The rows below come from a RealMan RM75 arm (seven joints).
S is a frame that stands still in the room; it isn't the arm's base.
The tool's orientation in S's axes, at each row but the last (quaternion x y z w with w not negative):
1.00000, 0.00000, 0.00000, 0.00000
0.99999, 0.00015, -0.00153, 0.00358
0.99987, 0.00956, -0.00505, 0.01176
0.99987, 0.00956, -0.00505, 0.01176
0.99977, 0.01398, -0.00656, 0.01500
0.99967, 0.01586, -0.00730, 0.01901
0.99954, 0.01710, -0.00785, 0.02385
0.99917, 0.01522, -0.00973, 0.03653
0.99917, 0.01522, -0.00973, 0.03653
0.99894, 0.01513, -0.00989, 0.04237
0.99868, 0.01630, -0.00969, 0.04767
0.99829, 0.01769, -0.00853, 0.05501
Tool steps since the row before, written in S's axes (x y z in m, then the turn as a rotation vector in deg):
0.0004, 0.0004, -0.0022, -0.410, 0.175, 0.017
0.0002, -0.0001, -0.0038, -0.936, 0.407, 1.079
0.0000, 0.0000, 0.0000, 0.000, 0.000, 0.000
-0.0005, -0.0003, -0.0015, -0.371, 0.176, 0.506
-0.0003, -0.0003, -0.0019, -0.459, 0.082, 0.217
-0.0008, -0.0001, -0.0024, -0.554, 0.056, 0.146
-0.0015, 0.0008, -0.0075, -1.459, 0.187, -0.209
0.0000, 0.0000, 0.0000, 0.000, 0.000, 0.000
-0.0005, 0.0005, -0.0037, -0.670, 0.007, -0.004
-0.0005, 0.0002, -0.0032, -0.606, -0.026, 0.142
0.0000, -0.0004, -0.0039, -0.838, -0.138, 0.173
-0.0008, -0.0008, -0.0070, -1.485, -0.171, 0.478
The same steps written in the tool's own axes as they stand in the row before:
0.0004, -0.0004, 0.0022, -0.410, -0.175, -0.017
0.0002, 0.0001, 0.0038, -0.939, -0.400, -1.079
0.0000, 0.0000, 0.0000, 0.000, 0.000, 0.000
-0.0005, 0.0003, 0.0015, -0.373, -0.171, -0.506
-0.0003, 0.0002, 0.0019, -0.459, -0.088, -0.214
-0.0008, 0.0000, 0.0024, -0.554, -0.068, -0.140
-0.0013, -0.0012, 0.0075, -1.448, -0.247, 0.221
0.0000, 0.0000, 0.0000, 0.000, 0.000, 0.000
-0.0004, -0.0008, 0.0037, -0.669, -0.028, 0.016
-0.0004, -0.0005, 0.0032, -0.609, 0.019, -0.128
0.0001, 0.0000, 0.0039, -0.845, 0.126, -0.144
-0.0007, 0.0000, 0.0071, -1.499, 0.168, -0.434

